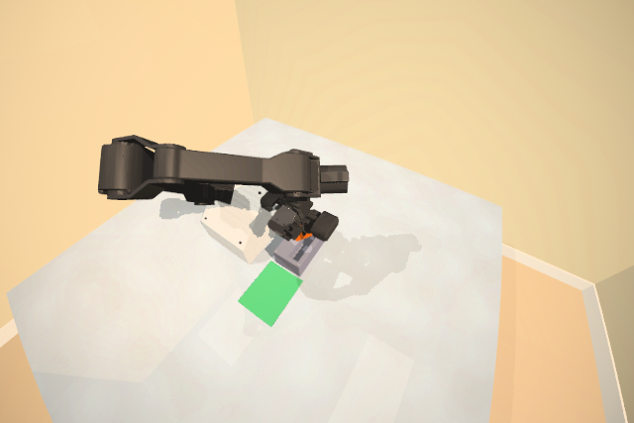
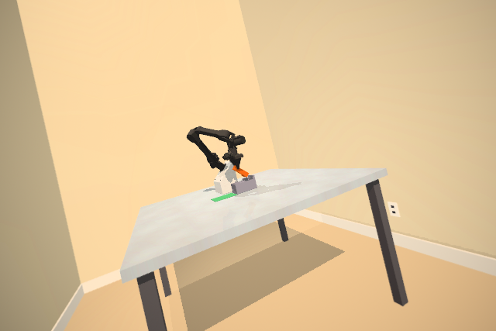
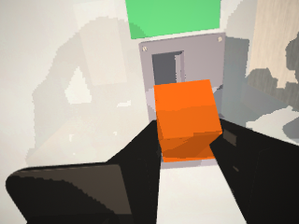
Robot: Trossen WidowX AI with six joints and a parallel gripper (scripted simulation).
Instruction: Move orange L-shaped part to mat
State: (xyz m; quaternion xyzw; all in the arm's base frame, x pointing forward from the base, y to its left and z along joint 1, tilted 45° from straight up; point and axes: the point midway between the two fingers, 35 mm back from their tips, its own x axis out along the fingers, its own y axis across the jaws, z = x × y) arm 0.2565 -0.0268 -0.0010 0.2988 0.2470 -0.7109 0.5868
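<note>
Right now the green mat is 170 mm below my gripper tip, 130 mm to the right of it and 30 mm behind it. From my gripper tip the other things lie so: orange l-shaped part: 30 mm to the left, 30 mm below, 10 mm behind.
</note>
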